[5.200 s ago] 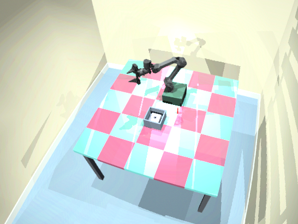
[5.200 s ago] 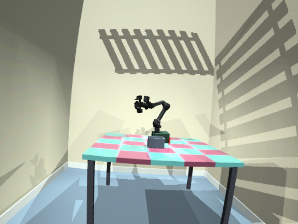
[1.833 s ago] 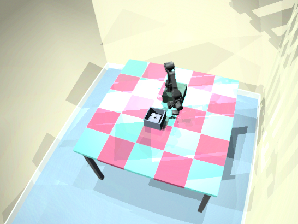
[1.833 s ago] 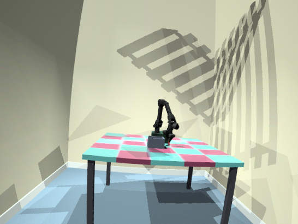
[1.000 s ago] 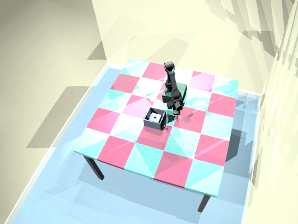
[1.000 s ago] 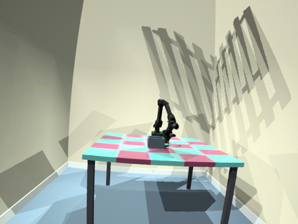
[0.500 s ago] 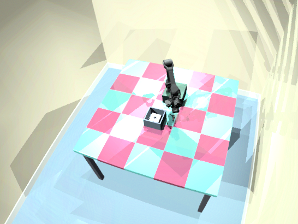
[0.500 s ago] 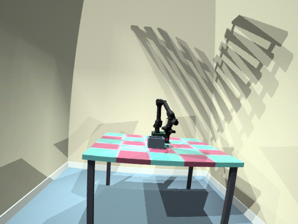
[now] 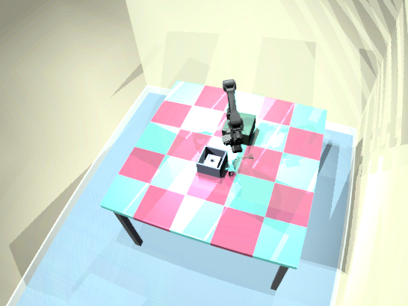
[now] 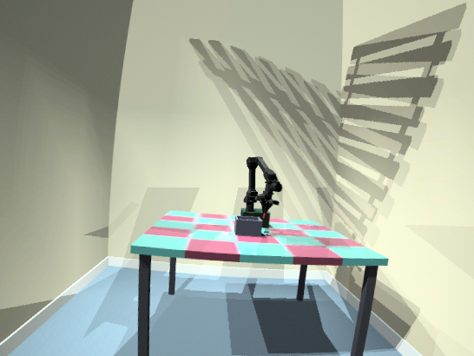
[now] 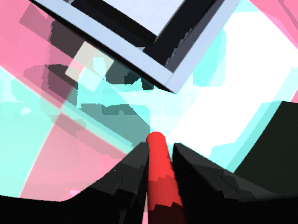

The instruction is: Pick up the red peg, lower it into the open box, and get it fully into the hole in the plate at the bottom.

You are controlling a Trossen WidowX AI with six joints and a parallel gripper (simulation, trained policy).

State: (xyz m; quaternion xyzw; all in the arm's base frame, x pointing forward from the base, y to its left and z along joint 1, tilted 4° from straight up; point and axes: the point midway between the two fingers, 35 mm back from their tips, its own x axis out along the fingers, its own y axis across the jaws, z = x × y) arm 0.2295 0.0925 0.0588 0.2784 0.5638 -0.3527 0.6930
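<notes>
My gripper tip is 100 mm to the left of the grey box, 100 mm above it and 90 mm short of it. From my gripper tip the other things lie so: red peg 10 mm to the left, 10 mm behind, 10 mm above.
</notes>
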